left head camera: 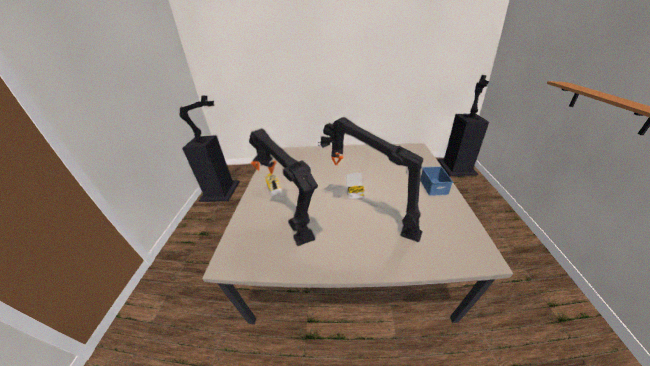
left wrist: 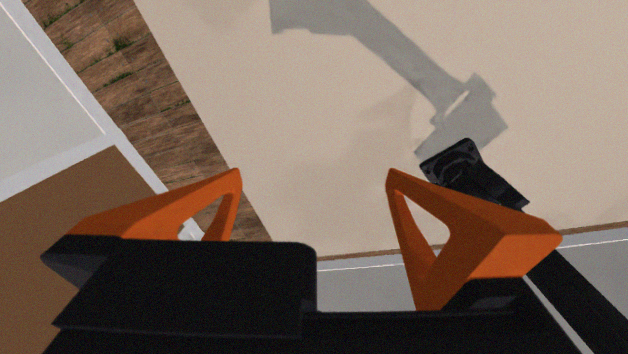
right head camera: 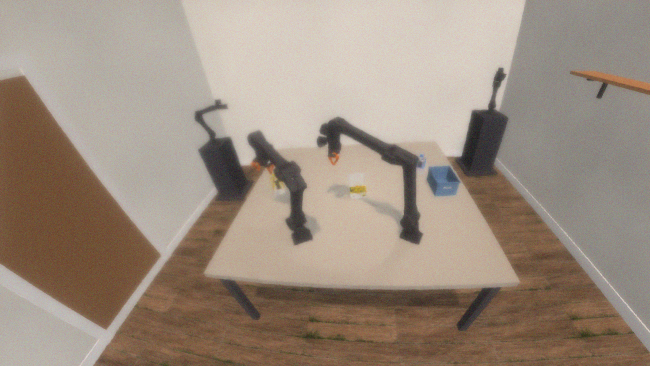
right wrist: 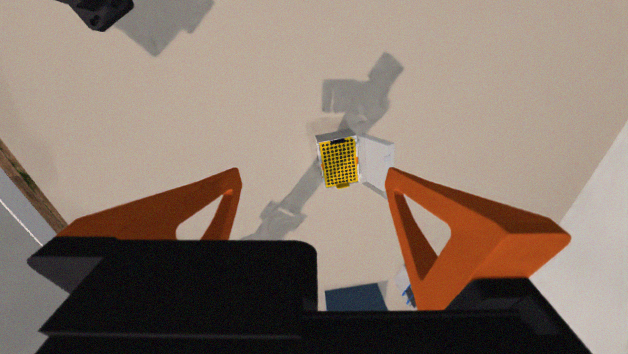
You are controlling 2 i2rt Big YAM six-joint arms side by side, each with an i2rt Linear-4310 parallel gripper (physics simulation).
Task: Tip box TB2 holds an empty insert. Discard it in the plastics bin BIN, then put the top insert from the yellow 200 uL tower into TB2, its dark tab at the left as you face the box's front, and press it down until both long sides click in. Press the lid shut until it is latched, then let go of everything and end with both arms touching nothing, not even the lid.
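Frame: origin at the left arm's base, x ahead, y left, z up, level; centimetres.
Seen in the pictures: left gripper, fingertip midpoint: [left head camera: 265, 171] [left wrist: 313, 176] [right head camera: 265, 172]; right gripper, fingertip midpoint: [left head camera: 336, 160] [right head camera: 334, 160] [right wrist: 313, 175]; left arm's base, link origin: [left head camera: 304, 238] [left wrist: 449, 163] [right head camera: 302, 237]; right arm's base, link origin: [left head camera: 411, 234] [right head camera: 411, 236].
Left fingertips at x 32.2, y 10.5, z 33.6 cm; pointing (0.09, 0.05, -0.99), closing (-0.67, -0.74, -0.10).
Offsets run from my left fingertips to a thing's top centre. "spot": to the spot under its first point.
Tip box TB2 @(spot: dx -13.5, dy -57.0, dz -30.9 cm) [left head camera: 355, 195] [right head camera: 358, 195] stands mid-table with its lid @(dx -4.1, dy -61.1, dz -18.9 cm) [left head camera: 354, 178] [right head camera: 356, 178] [right wrist: 376, 160] open. A yellow insert @(dx -10.0, dy -59.1, dz -26.9 cm) [left head camera: 355, 189] [right head camera: 357, 189] [right wrist: 339, 161] with dark holes sits in it, a dark tab at its upper end in the right wrist view. The yellow tower [left head camera: 273, 184] [right head camera: 276, 181] stands at the table's left. My left gripper [left head camera: 264, 168] [right head camera: 262, 168] [left wrist: 313, 176] is open and empty, above and near the tower. My right gripper [left head camera: 337, 161] [right head camera: 333, 160] [right wrist: 313, 175] is open and empty, high above the table. The blue bin BIN @(dx -31.0, dy -118.1, dz -21.6 cm) [left head camera: 440, 189] [right head camera: 445, 189] [right wrist: 356, 296] stands at the right.
A small blue-and-white object @(dx -5.4, dy -118.2, dz -21.1 cm) [right head camera: 421, 161] [right wrist: 408, 294] stands behind the bin, partly hidden in the right wrist view by a finger. The table's left edge shows in the left wrist view. Two black pedestals [left head camera: 210, 167] [left head camera: 466, 145] carrying small arms stand beyond the table.
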